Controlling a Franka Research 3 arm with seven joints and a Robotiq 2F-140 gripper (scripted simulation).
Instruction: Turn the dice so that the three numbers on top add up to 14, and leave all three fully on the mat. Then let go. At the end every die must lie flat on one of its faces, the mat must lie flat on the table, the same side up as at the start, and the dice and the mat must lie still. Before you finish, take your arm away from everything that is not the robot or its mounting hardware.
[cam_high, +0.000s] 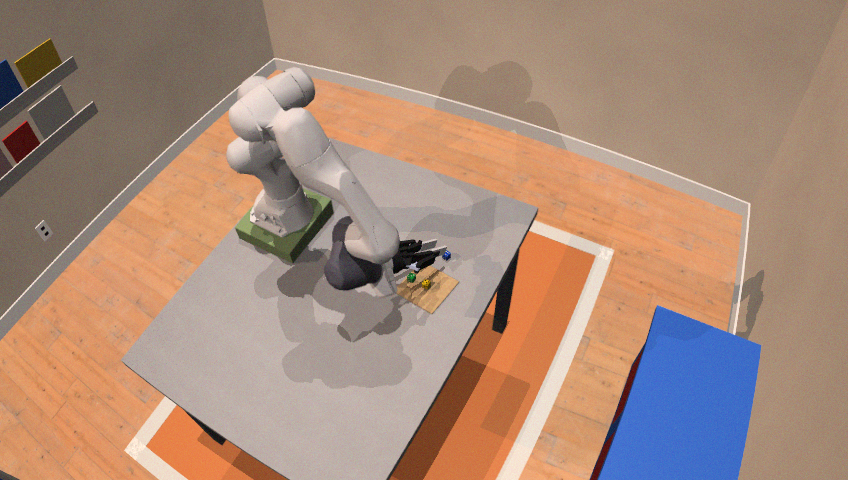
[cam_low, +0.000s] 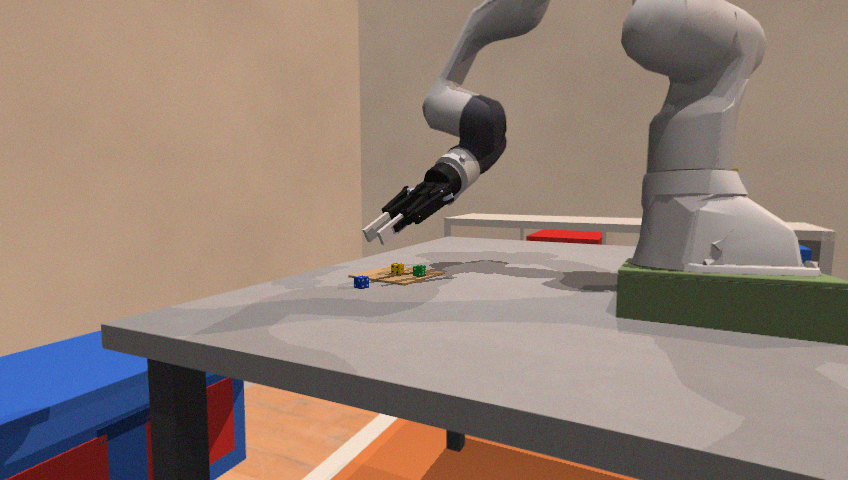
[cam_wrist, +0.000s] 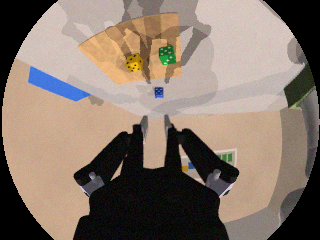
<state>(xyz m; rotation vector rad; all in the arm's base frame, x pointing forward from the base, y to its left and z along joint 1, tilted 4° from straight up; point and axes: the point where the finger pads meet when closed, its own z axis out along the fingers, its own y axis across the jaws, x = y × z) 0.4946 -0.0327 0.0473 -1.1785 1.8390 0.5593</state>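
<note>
My gripper is now 9 cm above the blue die, 6 cm to the right of it and 2 cm short of it. Also, from my hand: tan mat (10 cm below, 7 cm to the right); yellow die (9 cm below, 7 cm to the right); green die (9 cm below, 6 cm to the right, 5 cm behind).
</note>
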